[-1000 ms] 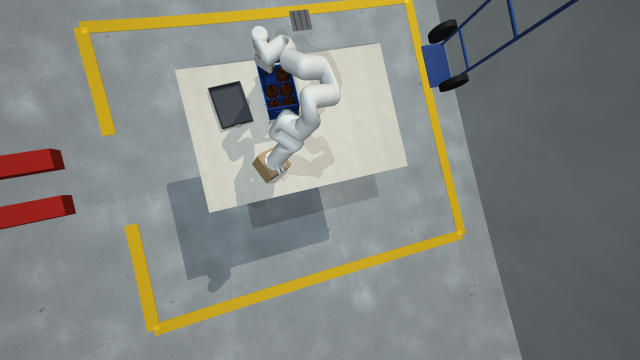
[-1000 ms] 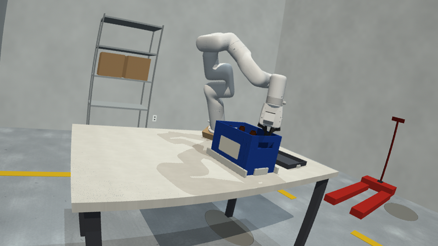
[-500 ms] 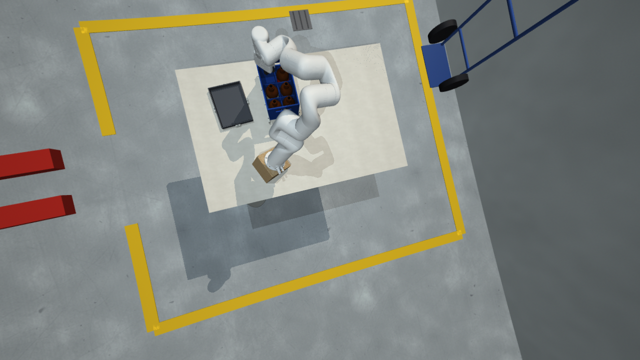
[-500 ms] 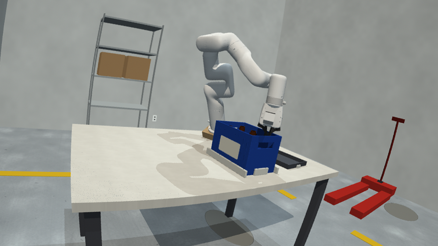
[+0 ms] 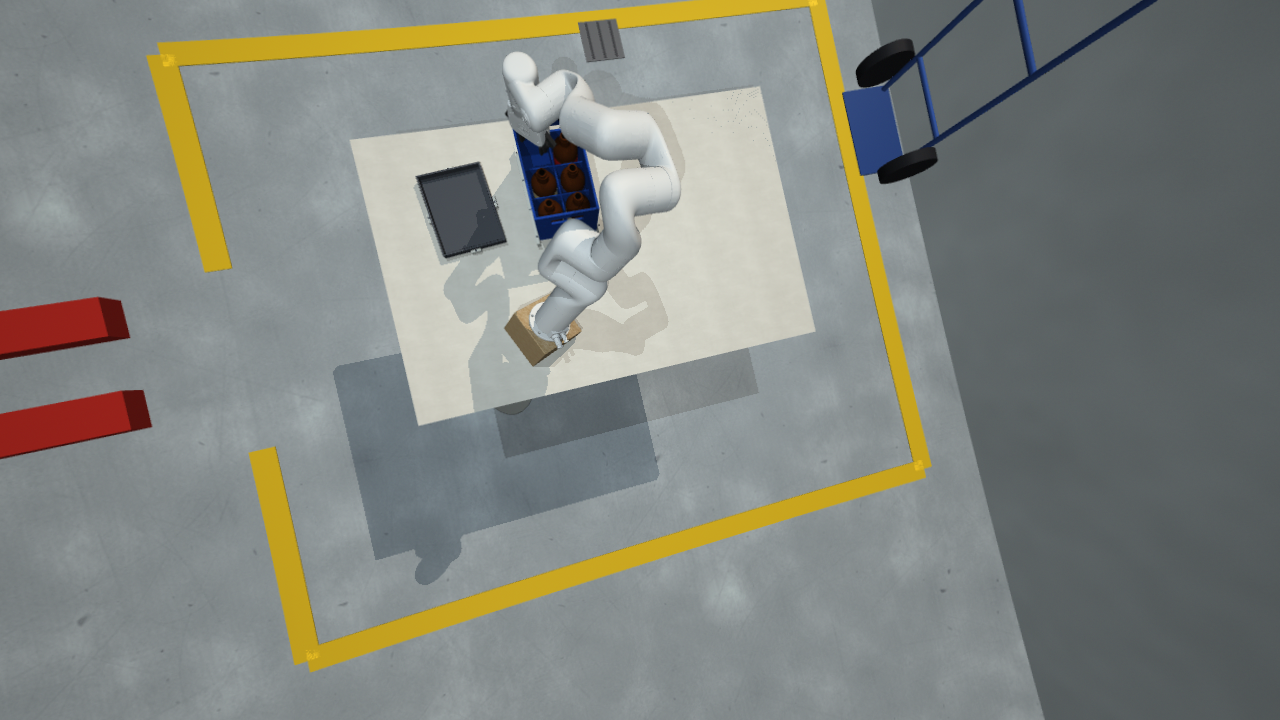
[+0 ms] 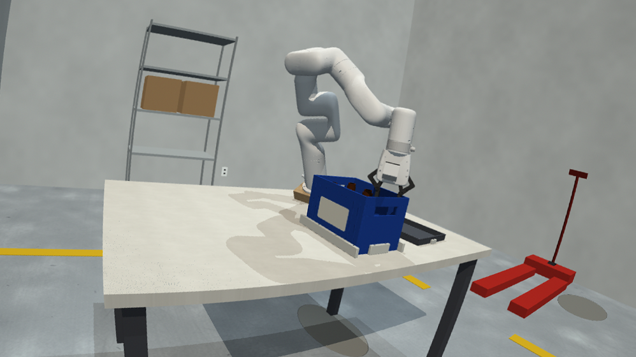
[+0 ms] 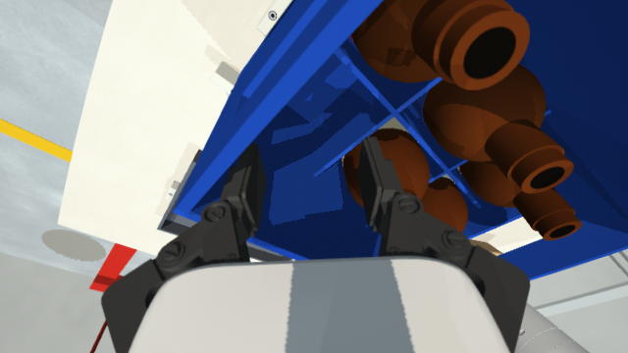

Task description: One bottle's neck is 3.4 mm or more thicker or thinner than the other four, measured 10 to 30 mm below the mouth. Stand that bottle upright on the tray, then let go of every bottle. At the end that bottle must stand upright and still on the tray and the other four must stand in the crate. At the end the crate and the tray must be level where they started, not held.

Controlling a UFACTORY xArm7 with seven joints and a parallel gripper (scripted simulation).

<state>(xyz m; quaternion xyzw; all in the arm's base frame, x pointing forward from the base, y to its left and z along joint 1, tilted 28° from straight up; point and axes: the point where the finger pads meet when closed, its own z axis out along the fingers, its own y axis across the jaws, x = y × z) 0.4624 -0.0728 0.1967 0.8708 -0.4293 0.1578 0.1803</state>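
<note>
My hand is 90 mm past the blue crate, 70 mm above it and 30 mm to the left of it. The rest, counted from my hand: dark grey tray: 270 mm to the left, 150 mm below, 50 mm behind.
</note>
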